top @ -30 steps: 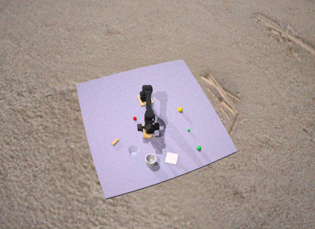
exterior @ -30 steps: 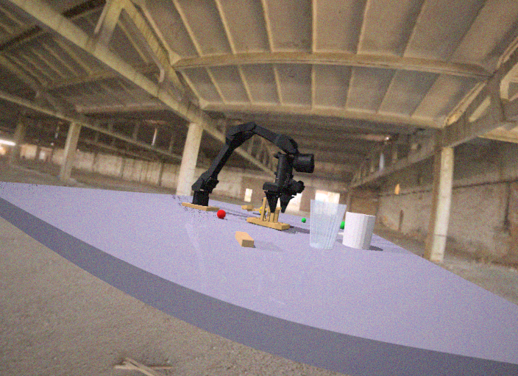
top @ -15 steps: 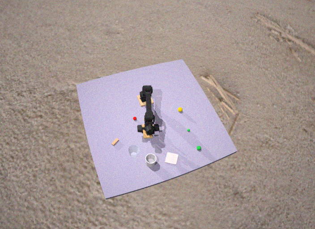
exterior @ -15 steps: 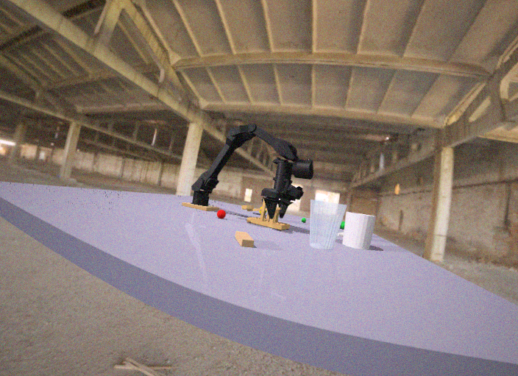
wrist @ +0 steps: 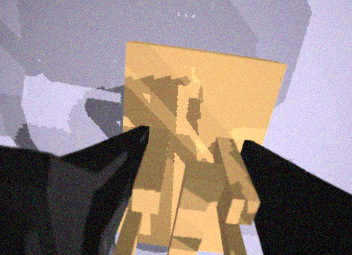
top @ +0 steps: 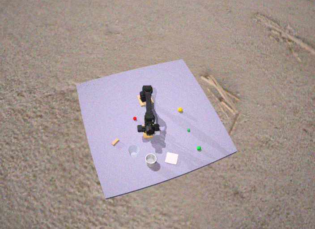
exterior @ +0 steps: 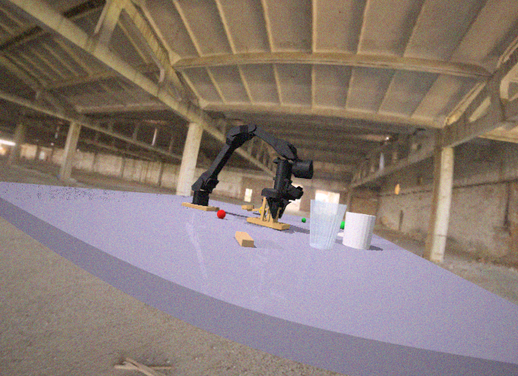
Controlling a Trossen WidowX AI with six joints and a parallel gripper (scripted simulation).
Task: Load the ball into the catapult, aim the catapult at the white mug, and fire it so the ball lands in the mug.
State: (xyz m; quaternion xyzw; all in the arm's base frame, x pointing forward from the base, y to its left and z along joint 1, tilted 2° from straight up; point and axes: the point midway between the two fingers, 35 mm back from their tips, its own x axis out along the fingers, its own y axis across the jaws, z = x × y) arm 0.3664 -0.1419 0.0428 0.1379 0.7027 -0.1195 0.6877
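Right now my gripper tip is 20 cm past the red ball, 4 cm to the left of it and 2 cm above it. Also, from my gripper tip: wooden catapult: 6 cm behind, 4 cm to the left, 2 cm above; then white mug: 26 cm ahead, 11 cm to the right; then clear glass: 20 cm to the right, 14 cm ahead.
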